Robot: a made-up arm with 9 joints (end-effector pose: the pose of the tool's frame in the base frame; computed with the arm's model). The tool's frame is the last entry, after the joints. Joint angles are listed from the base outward.
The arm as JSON. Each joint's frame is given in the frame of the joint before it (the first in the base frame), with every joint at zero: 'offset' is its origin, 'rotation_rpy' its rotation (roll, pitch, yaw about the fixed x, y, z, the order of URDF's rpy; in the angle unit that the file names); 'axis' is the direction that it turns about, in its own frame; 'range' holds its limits. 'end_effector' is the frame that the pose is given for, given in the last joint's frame.
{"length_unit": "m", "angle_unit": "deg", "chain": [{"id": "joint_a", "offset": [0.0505, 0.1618, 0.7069], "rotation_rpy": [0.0, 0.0, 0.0], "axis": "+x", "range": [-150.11, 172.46]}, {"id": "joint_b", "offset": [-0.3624, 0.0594, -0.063], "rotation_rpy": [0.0, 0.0, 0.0], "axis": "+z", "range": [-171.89, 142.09]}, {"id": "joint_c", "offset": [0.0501, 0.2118, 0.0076], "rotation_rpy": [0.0, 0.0, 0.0], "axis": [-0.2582, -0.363, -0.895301], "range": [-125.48, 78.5]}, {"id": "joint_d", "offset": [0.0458, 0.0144, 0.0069], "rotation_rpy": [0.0, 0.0, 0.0], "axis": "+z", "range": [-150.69, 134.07]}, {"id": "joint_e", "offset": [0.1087, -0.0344, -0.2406], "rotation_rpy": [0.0, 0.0, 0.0], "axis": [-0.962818, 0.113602, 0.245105], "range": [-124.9, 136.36]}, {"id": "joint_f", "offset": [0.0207, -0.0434, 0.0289], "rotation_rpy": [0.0, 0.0, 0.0], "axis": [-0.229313, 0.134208, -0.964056], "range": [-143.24, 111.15]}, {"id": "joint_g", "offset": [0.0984, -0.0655, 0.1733], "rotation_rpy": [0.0, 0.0, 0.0], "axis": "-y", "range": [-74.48, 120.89]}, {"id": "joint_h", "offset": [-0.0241, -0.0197, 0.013], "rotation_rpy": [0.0, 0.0, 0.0], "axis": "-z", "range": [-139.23, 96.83]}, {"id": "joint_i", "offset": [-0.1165, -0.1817, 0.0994], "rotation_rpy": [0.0, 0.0, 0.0], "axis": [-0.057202, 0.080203, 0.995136], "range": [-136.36, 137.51]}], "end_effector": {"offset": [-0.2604, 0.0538, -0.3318], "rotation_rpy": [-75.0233, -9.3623, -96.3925]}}
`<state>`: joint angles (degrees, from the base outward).
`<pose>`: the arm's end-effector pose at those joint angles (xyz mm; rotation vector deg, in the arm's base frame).
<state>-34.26 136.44 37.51 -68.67 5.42 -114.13 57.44 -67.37 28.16</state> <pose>-282.7 705.1 489.6 37.51 -63.61 66.44</pose>
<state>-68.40 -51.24 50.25 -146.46 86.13 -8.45 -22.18 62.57 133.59</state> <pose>-122.0 449.3 656.3 63.80 75.75 -93.56</pose>
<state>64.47 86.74 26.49 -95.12 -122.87 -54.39 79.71 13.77 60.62</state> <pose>80.5 372.6 453.8 -99.70 -37.22 86.89</pose>
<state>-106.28 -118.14 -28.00 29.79 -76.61 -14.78 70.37 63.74 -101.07</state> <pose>-202.2 -74.0 1359.4 87.06 90.20 17.19</pose>
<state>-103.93 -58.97 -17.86 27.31 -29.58 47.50 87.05 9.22 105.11</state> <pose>-379.4 -307.1 1189.9 97.56 88.02 64.99</pose>
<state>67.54 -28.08 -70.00 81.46 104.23 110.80 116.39 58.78 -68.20</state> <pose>-520.1 164.9 1059.5 -153.18 16.15 -79.30</pose>
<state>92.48 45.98 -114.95 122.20 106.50 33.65 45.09 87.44 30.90</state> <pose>-785.4 263.4 531.9 94.61 -18.88 151.89</pose>
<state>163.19 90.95 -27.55 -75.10 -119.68 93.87 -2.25 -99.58 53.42</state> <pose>-953.7 381.5 1366.5 147.99 -19.63 84.89</pose>
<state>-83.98 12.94 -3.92 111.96 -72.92 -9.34 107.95 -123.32 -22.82</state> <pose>63.8 -243.9 -228.7 -54.08 -14.77 9.50</pose>
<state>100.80 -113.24 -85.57 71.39 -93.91 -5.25 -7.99 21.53 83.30</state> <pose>-136.1 838.7 1062.9 127.13 -4.25 36.26</pose>
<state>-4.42 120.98 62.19 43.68 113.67 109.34 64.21 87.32 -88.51</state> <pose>-812.0 241.2 596.4 70.03 66.01 90.57</pose>
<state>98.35 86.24 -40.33 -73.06 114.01 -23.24 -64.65 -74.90 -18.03</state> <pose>-555.0 139.4 1301.9 -130.16 -10.05 -31.18</pose>
